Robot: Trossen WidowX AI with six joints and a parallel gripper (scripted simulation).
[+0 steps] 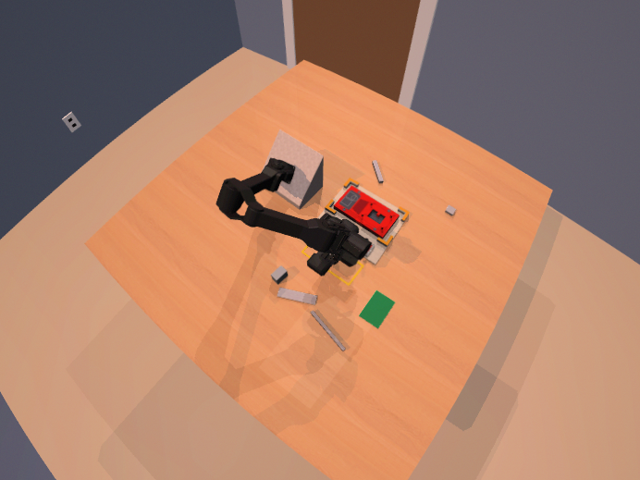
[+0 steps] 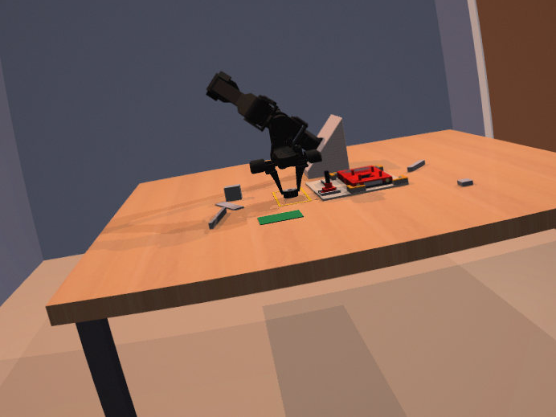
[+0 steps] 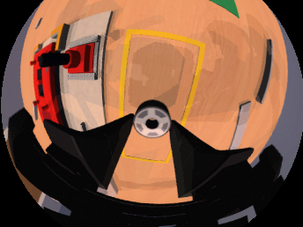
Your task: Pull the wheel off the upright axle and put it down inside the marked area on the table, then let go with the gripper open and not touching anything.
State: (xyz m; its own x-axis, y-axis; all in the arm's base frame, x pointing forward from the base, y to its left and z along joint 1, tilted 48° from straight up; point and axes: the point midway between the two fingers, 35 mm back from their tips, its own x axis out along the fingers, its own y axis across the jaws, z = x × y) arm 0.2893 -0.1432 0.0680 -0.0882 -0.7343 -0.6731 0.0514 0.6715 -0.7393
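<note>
Right now my gripper tip is right at the black wheel. From my gripper tip the other things lie so: upright axle (90 mm to the left, 70 mm ahead, 30 mm above); then grey cube (150 mm to the right, 100 mm behind, 10 mm above); then beige baseplate (190 mm to the left, 10 mm ahead).
</note>
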